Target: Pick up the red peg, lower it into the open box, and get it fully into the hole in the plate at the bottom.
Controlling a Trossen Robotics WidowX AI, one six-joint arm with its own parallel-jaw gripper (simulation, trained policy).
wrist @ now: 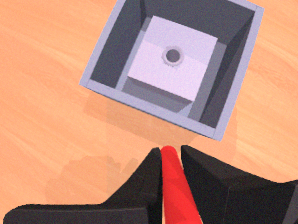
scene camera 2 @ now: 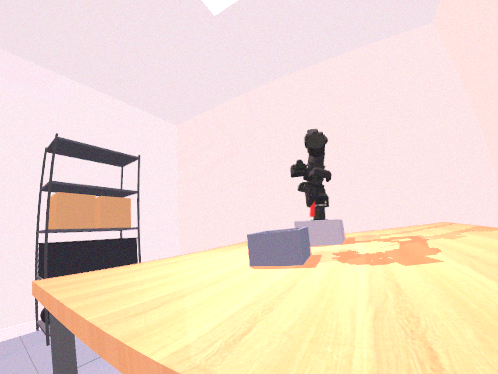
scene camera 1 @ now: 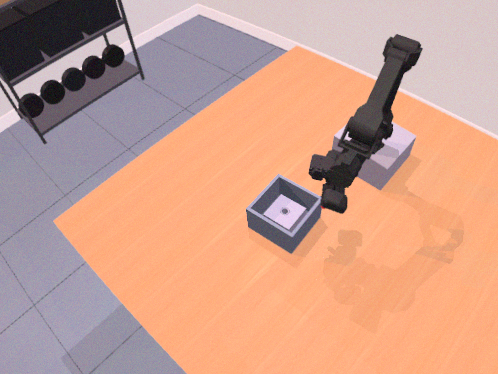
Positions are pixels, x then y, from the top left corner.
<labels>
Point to a grey box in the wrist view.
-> At 106,72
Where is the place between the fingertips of the gripper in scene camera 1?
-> At 322,199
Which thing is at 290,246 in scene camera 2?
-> A grey box.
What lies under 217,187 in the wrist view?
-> The gripper.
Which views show the grey box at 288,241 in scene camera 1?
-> The wrist view, scene camera 2 and scene camera 1: all of them.
</labels>
